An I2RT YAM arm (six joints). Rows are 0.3 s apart.
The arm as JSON. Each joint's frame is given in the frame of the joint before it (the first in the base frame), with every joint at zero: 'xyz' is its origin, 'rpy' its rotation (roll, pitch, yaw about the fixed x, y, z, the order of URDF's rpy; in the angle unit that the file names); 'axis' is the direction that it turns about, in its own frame. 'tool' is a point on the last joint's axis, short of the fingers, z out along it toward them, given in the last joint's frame.
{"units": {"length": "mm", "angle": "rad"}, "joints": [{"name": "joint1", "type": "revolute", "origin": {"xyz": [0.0, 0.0, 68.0], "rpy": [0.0, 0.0, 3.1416]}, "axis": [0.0, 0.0, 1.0]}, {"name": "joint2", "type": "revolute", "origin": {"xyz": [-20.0, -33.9, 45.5], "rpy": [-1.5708, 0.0, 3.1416]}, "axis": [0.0, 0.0, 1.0]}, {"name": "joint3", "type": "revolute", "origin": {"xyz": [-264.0, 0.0, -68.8], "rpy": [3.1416, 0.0, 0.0]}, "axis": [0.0, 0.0, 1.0]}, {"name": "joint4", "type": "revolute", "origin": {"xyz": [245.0, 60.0, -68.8], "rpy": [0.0, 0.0, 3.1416]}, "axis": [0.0, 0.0, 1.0]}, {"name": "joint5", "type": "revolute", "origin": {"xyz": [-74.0, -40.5, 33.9], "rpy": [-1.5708, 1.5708, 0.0]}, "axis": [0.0, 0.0, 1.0]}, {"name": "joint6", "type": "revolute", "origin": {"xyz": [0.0, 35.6, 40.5], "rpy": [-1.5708, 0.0, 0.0]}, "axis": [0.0, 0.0, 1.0]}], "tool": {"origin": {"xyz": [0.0, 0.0, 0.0], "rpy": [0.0, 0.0, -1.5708]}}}
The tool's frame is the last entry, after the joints.
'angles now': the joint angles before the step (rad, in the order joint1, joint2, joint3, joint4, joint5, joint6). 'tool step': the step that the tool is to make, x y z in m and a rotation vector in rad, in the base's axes. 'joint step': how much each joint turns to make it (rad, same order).
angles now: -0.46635, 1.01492, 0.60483, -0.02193, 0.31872, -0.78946
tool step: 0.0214, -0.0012, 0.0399, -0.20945, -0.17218, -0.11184
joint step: 0.06082, 0.05558, 0.07153, 0.25720, 0.19854, -0.06756
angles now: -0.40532, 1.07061, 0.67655, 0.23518, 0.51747, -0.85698
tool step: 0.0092, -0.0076, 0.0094, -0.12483, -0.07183, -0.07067
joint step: -0.00450, 0.06127, -0.00009, 0.22691, 0.07255, -0.09499
